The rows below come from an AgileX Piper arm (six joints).
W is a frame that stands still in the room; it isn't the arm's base.
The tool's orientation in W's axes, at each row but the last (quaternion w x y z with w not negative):
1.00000, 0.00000, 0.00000, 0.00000
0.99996, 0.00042, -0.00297, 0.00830
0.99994, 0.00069, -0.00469, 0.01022
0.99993, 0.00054, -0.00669, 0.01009
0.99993, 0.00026, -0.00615, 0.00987
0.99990, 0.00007, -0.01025, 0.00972
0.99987, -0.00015, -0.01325, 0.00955
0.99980, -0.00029, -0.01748, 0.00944
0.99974, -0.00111, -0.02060, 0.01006
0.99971, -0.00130, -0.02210, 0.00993
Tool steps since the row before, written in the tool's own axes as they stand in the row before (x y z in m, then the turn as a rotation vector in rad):
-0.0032, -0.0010, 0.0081, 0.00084, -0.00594, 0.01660
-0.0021, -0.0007, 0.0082, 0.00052, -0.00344, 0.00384
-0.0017, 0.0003, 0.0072, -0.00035, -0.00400, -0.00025
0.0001, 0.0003, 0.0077, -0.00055, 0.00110, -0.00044
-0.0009, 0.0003, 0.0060, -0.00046, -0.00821, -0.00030
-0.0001, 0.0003, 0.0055, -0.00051, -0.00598, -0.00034
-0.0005, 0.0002, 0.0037, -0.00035, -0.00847, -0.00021
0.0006, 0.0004, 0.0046, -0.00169, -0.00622, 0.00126
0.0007, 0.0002, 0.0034, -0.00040, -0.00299, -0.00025
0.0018, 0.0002, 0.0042, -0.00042, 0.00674, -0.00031
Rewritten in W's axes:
-0.0032, -0.0010, 0.0081, 0.00084, -0.00594, 0.01660
-0.0021, -0.0007, 0.0082, 0.00055, -0.00343, 0.00384
-0.0018, 0.0003, 0.0072, -0.00027, -0.00401, -0.00026
0.0000, 0.0003, 0.0077, -0.00057, 0.00109, -0.00045
-0.0010, 0.0003, 0.0060, -0.00029, -0.00822, -0.00031
-0.0002, 0.0003, 0.0055, -0.00039, -0.00599, -0.00035
-0.0006, 0.0002, 0.0037, -0.00018, -0.00848, -0.00021
0.0004, 0.0004, 0.0046, -0.00162, -0.00625, 0.00121
0.0006, 0.0002, 0.0034, -0.00033, -0.00300, -0.00026
0.0016, 0.0002, 0.0043, -0.00054, 0.00673, -0.00035

